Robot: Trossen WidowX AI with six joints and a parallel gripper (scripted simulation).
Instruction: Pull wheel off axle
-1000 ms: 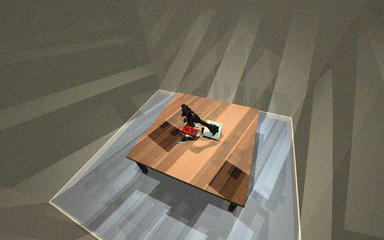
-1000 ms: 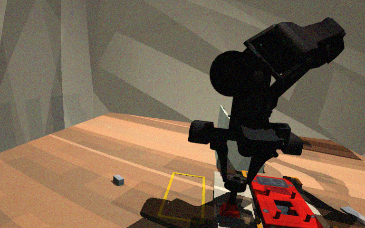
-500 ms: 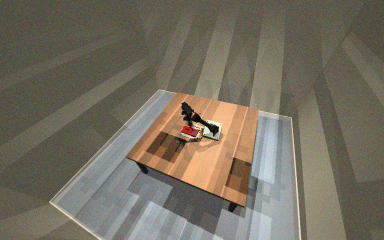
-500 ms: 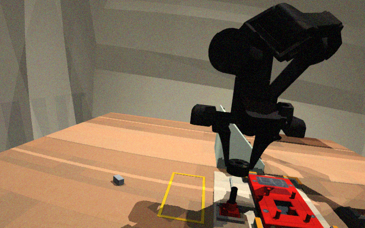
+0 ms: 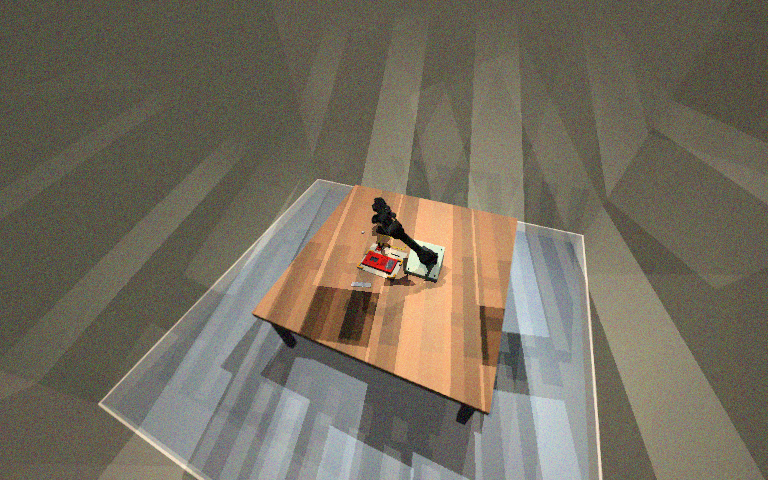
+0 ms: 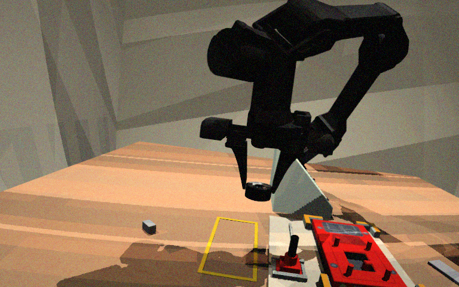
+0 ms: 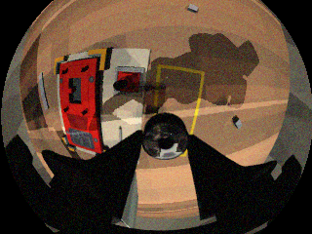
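Now: the upright axle 40 mm ahead of my gripper tip, 60 mm to the left of it and 80 mm below it. Also, from my gripper tip: grey cube (40 mm behind, 180 mm to the right, 100 mm below); then grey strip (60 mm ahead, 350 mm to the left, 110 mm below); then wheel (right at my gripper tip).
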